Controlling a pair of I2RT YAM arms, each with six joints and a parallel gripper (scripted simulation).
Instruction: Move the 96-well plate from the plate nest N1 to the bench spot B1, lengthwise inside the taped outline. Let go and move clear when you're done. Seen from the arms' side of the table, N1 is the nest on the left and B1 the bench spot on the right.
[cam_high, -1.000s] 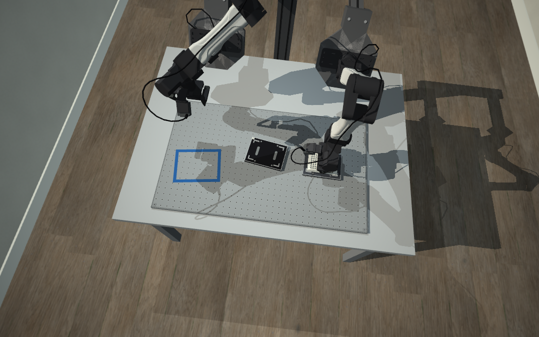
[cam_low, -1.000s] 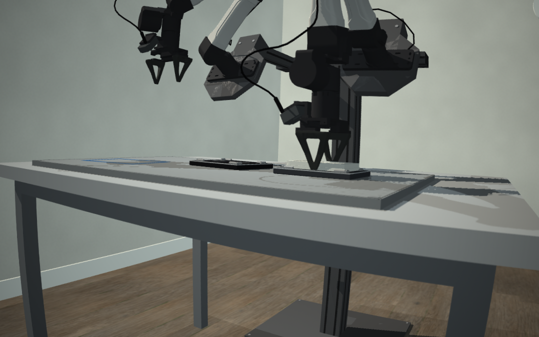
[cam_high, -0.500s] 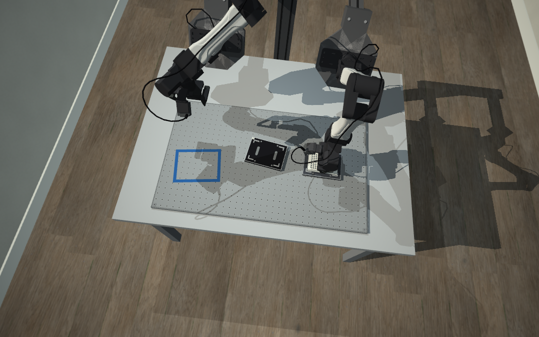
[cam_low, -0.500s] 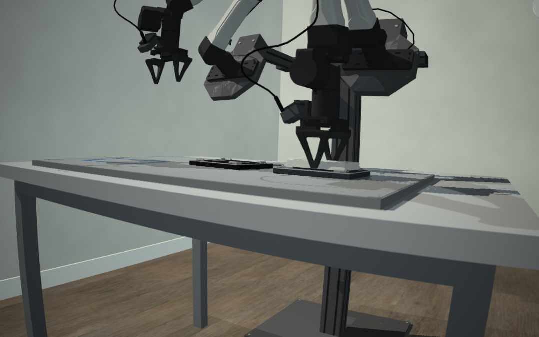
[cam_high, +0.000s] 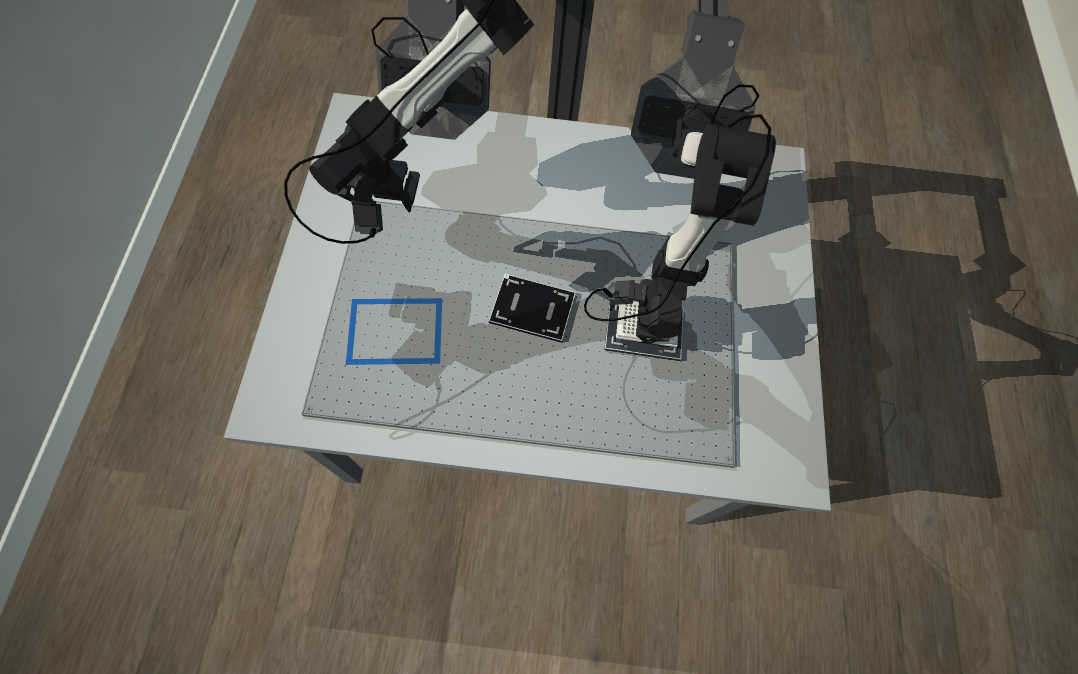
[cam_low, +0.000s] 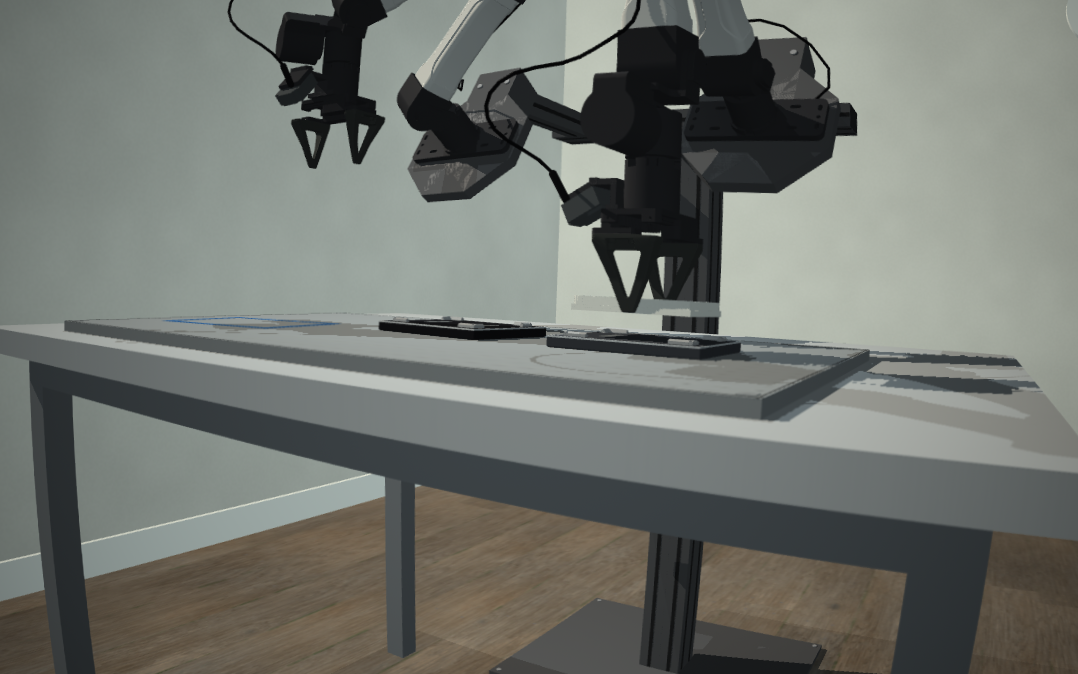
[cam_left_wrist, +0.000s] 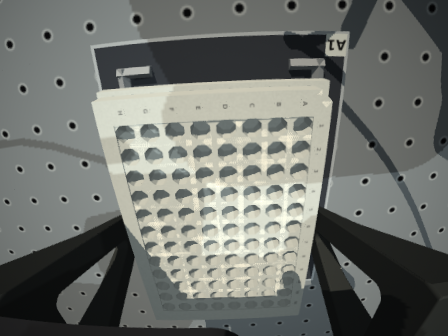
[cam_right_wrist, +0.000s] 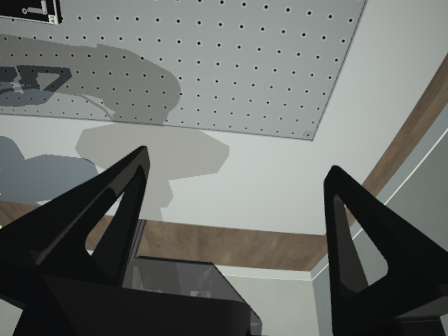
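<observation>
Now: the grey nest N1 40 mm below my left hand. From my left hand the other things lie so: black nest (250 mm to the right, 40 mm below, 10 mm behind); then white 96-well plate (right at my left hand).
</observation>
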